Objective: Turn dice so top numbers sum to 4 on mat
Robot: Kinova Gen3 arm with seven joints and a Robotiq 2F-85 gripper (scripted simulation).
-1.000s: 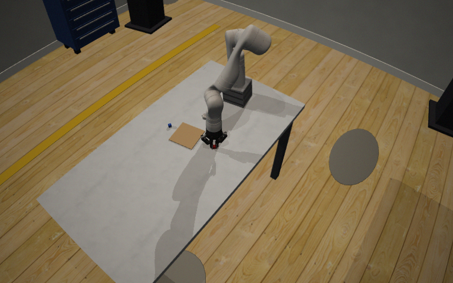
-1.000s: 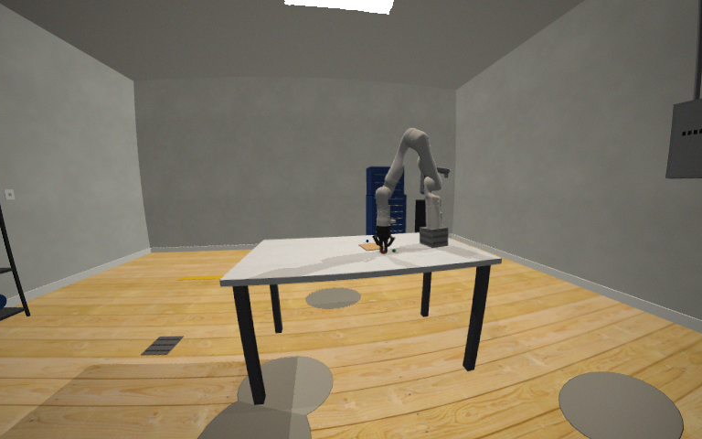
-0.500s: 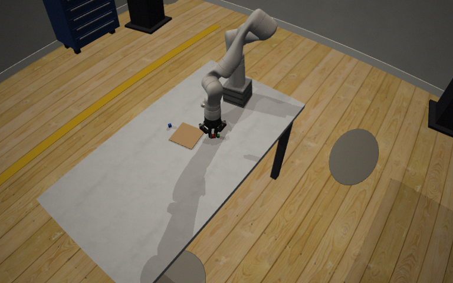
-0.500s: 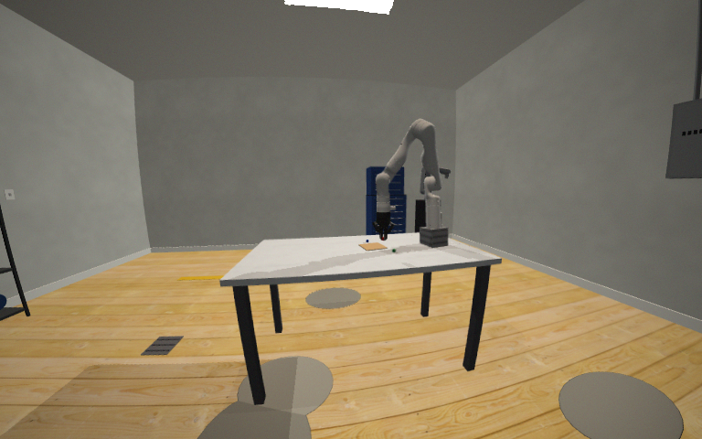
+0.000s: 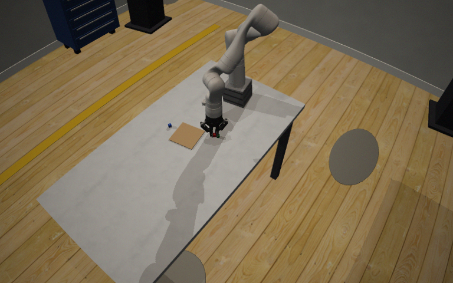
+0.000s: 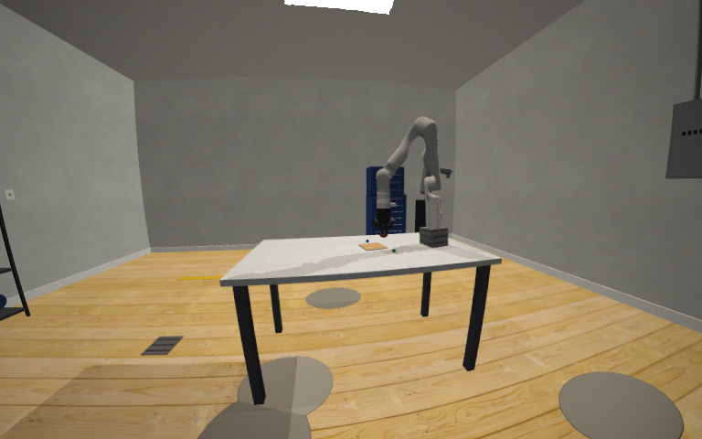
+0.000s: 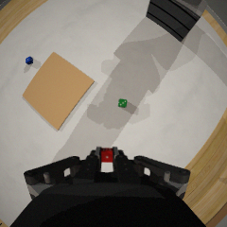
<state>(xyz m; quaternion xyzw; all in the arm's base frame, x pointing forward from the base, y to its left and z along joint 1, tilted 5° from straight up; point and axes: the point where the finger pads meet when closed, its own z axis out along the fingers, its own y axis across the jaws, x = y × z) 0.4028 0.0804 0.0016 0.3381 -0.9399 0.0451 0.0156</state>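
My gripper is now 10 mm past the tan mat, 170 mm to the left of it and 120 mm above it. Round my hand: blue die 20 mm behind, 290 mm to the right, 110 mm below; green die 80 mm behind, 20 mm to the right, 110 mm below; red die 10 mm below.
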